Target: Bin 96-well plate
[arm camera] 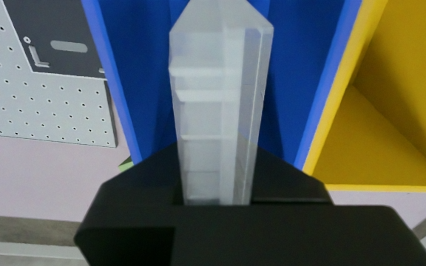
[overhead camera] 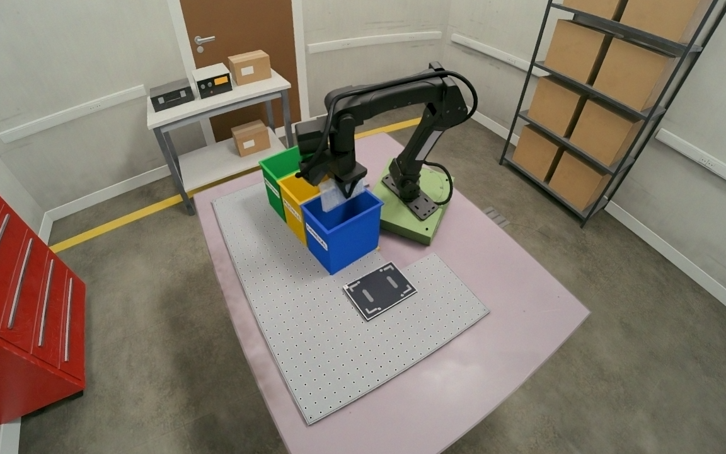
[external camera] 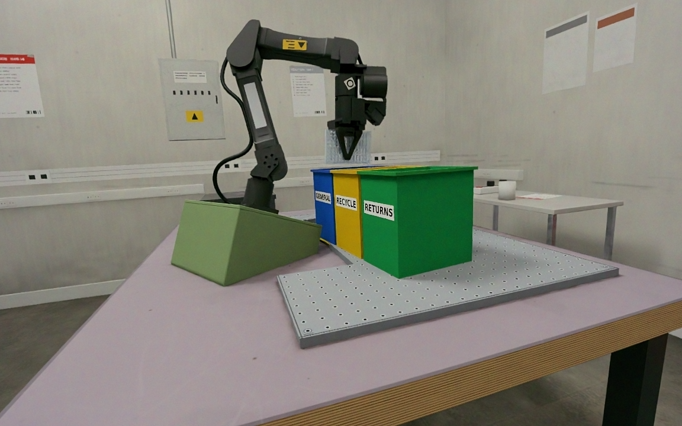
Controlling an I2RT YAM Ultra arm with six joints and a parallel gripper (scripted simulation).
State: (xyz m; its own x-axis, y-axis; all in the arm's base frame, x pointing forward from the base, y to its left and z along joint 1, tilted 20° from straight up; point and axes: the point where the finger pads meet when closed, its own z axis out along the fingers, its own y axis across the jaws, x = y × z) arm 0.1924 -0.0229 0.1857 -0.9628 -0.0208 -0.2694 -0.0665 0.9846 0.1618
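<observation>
Right now my hand is 120 mm above the blue general bin and 10 mm short of it. Round my hand: yellow recycle bin (130 mm to the right, 120 mm below, 20 mm ahead); then 96-well plate (20 mm above, 10 mm ahead); then plate nest N1 (200 mm below, 180 mm to the left, 10 mm ahead).
</observation>
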